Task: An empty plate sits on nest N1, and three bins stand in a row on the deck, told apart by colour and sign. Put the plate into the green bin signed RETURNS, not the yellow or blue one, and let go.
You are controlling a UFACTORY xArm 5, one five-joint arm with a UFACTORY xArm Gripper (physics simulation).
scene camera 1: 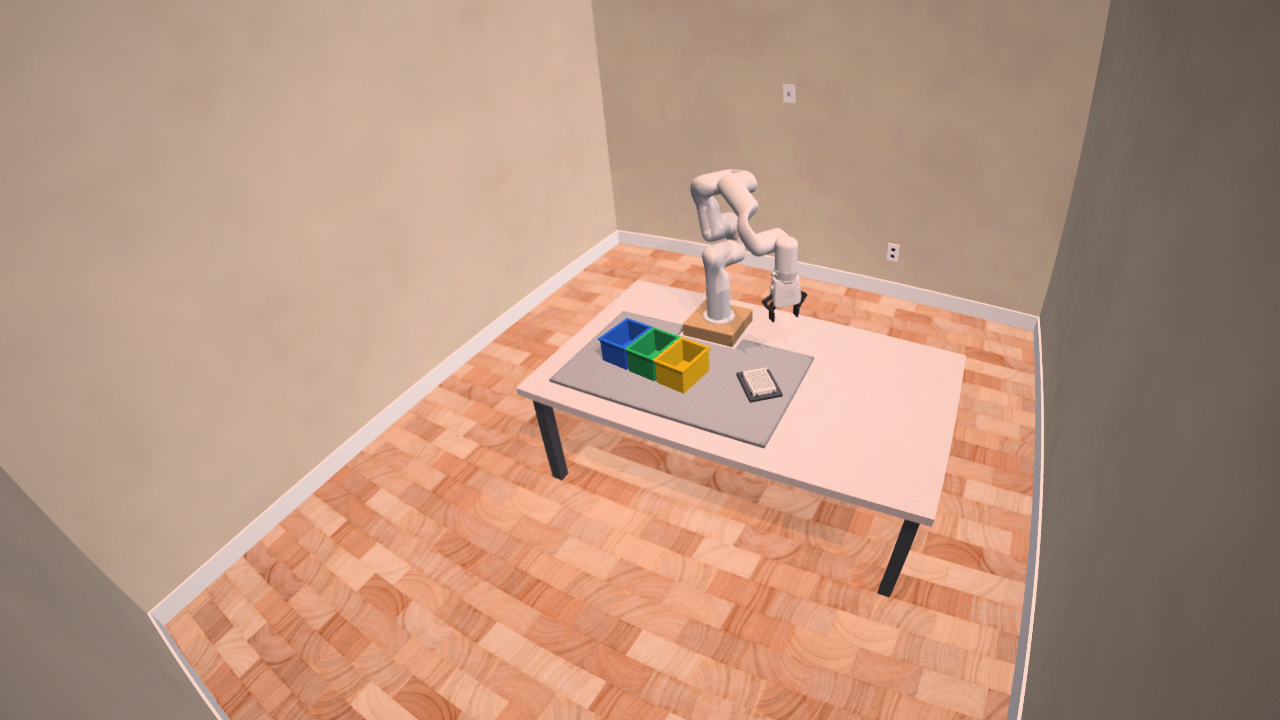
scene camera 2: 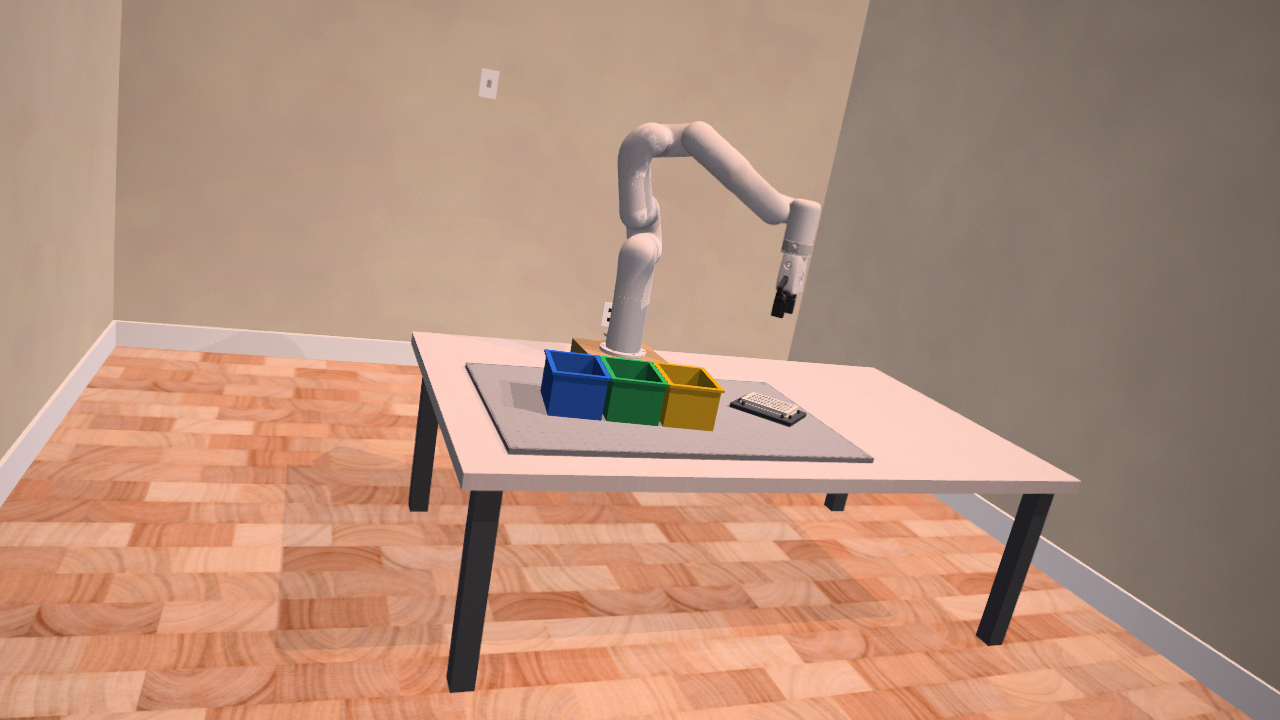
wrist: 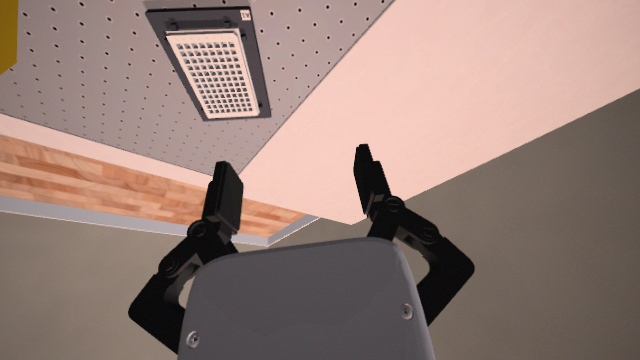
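Pixels of known places: gripper, fingertip midpoint: (scene camera 1: 783, 318) (scene camera 2: 781, 314) (wrist: 295, 164); arm's base, origin of the base link: (scene camera 1: 718, 316) (scene camera 2: 622, 351).
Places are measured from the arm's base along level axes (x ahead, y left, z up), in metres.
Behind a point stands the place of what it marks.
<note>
The white plate (scene camera 1: 759, 381) {x 0.359, y 0.238, z -0.015 m} (scene camera 2: 771, 405) {x 0.369, y 0.225, z -0.016 m} (wrist: 217, 75) {x 0.341, y 0.231, z -0.015 m} with a grid of wells sits flat on the dark nest (scene camera 1: 772, 396) {x 0.409, y 0.295, z -0.032 m} (scene camera 2: 796, 420) {x 0.430, y 0.261, z -0.033 m} (wrist: 263, 95) {x 0.353, y 0.301, z -0.029 m}. The green bin (scene camera 1: 646, 360) {x 0.406, y -0.159, z 0.042 m} (scene camera 2: 634, 403) {x 0.394, y -0.193, z 0.006 m} stands in the middle of the row, between the blue bin (scene camera 1: 615, 351) {x 0.360, y -0.298, z 0.026 m} (scene camera 2: 574, 399) {x 0.353, y -0.319, z 0.001 m} and the yellow bin (scene camera 1: 683, 375) {x 0.452, y -0.009, z 0.036 m} (scene camera 2: 688, 411) {x 0.434, y -0.074, z 0.000 m} (wrist: 7, 35) {x 0.401, y 0.007, z -0.024 m}. No sign on the bins can be read in these views. My gripper (scene camera 1: 784, 315) {x 0.251, y 0.299, z 0.187 m} (scene camera 2: 782, 313) {x 0.251, y 0.299, z 0.187 m} (wrist: 295, 164) {x 0.251, y 0.299, z 0.187 m} is open and empty. It hangs high above the table, behind the plate as scene camera 1 sees it, and apart from it.
The bins and nest stand on a grey perforated deck (scene camera 1: 590, 380) {x 0.465, y -0.363, z -0.041 m} (scene camera 2: 528, 440) {x 0.463, y -0.467, z -0.041 m} (wrist: 115, 100) {x 0.472, y 0.095, z -0.041 m} on the pale table (scene camera 1: 886, 402) {x 0.324, y 0.702, z -0.055 m} (scene camera 2: 948, 447) {x 0.592, y 0.652, z -0.054 m} (wrist: 450, 65) {x 0.168, y 0.567, z -0.054 m}. The arm's wooden base block (scene camera 1: 716, 326) {x 0.076, y 0.009, z 0.001 m} stands behind the bins. The yellow bin is the one nearest the nest.
</note>
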